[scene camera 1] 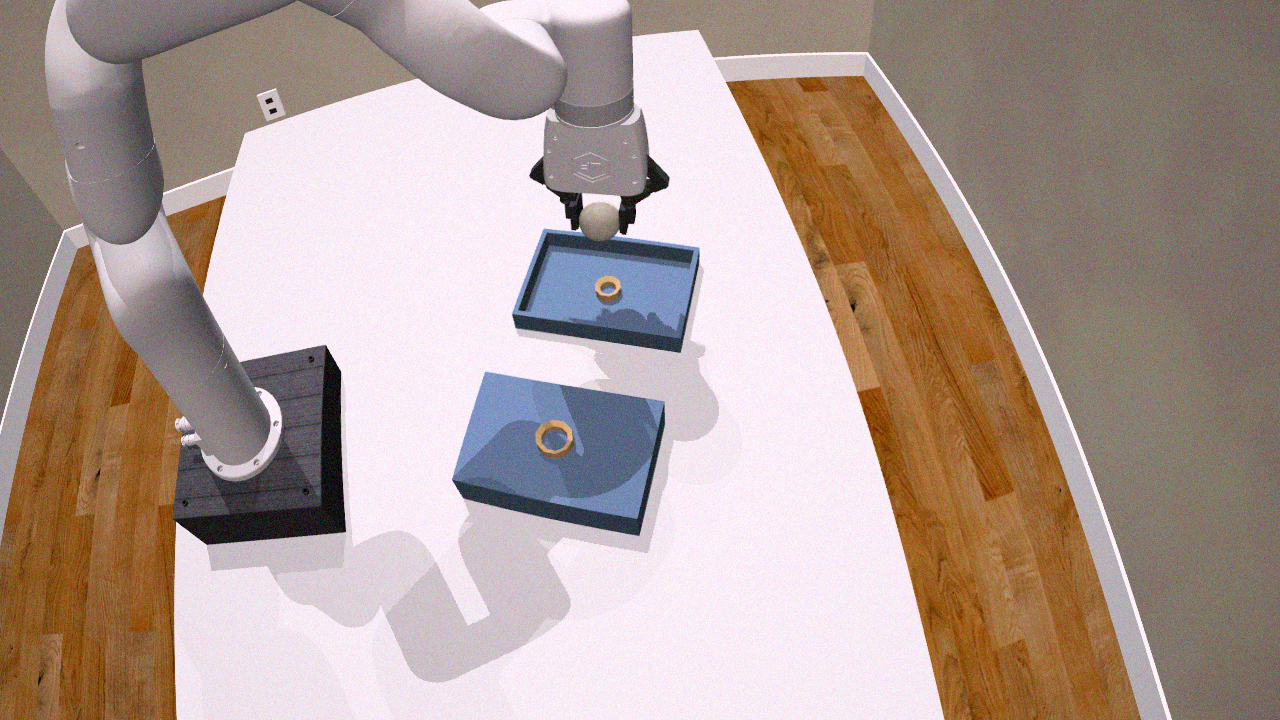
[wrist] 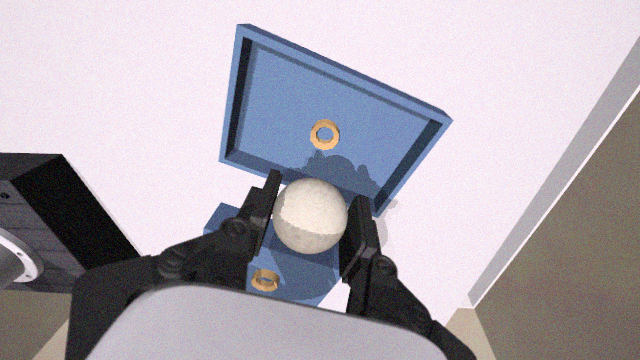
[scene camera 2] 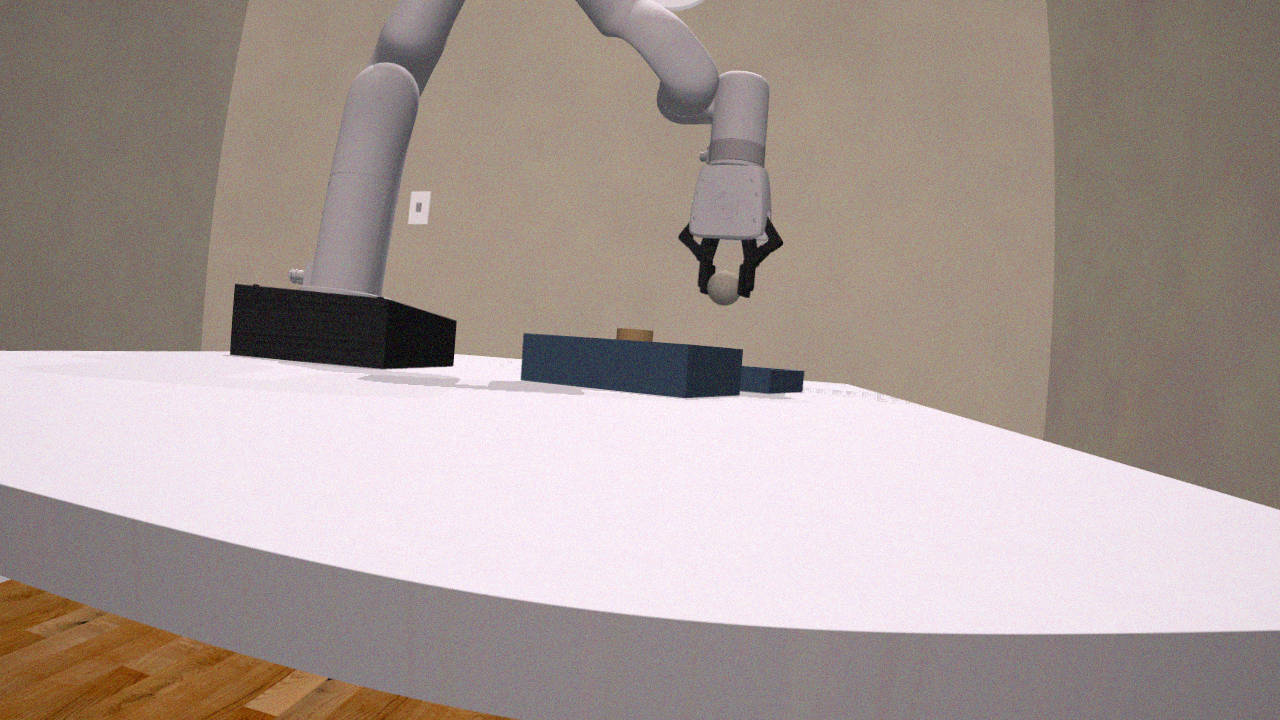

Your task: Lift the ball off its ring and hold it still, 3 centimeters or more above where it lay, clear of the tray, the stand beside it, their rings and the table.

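Frame: origin at the arm's base, x ahead, y up, z right, level; metres.
Seen in the pictures: gripper, between the fingertips: (scene camera 1: 601, 223) (wrist: 313, 200) (scene camera 2: 724, 295); arm's base, origin of its link: (scene camera 1: 242, 435) (scene camera 2: 343, 301).
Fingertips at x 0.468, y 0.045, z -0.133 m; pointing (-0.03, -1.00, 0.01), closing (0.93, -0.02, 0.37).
Observation:
Pixels of each thing's middle, then the offset from my fingertips to it. "pt": a spot on its surface instead. Level surfaces: height alone.
- pale grey ball, middle of its body: (wrist: 310, 214) (scene camera 1: 600, 220) (scene camera 2: 724, 288) dx -0.001, dy +0.009, dz +0.004 m
- blue tray, middle of its body: (wrist: 324, 136) (scene camera 1: 607, 286) (scene camera 2: 718, 375) dx -0.001, dy -0.104, dz +0.006 m
- bare orange ring, a spot on its surface: (wrist: 325, 148) (scene camera 1: 610, 295) pt dx -0.001, dy -0.104, dz +0.019 m
- white table, height of its surface: dy -0.118 m
The pale grey ball (scene camera 1: 599, 221) (scene camera 2: 724, 288) (wrist: 310, 216) is held between the black fingers of my gripper (scene camera 1: 600, 220) (scene camera 2: 725, 284) (wrist: 313, 200), which is shut on it. In scene camera 2 the ball hangs well above the blue tray (scene camera 2: 780, 379) and the stand, with open air under it. In scene camera 1 and the wrist view, the tray (scene camera 1: 590, 336) (wrist: 345, 67) has a bare orange ring (scene camera 1: 607, 299) (wrist: 325, 148) on its floor. The ball touches neither tray nor ring.
The blue stand (scene camera 1: 483, 402) (scene camera 2: 608, 362) (wrist: 315, 295) is beside the tray on the white table (scene camera 1: 760, 555) (scene camera 2: 626, 501) (wrist: 125, 100). An orange ring (scene camera 1: 542, 451) (scene camera 2: 634, 334) (wrist: 265, 288) sits on its top. The arm's black base block (scene camera 1: 332, 447) (scene camera 2: 308, 326) (wrist: 75, 210) is at the left.

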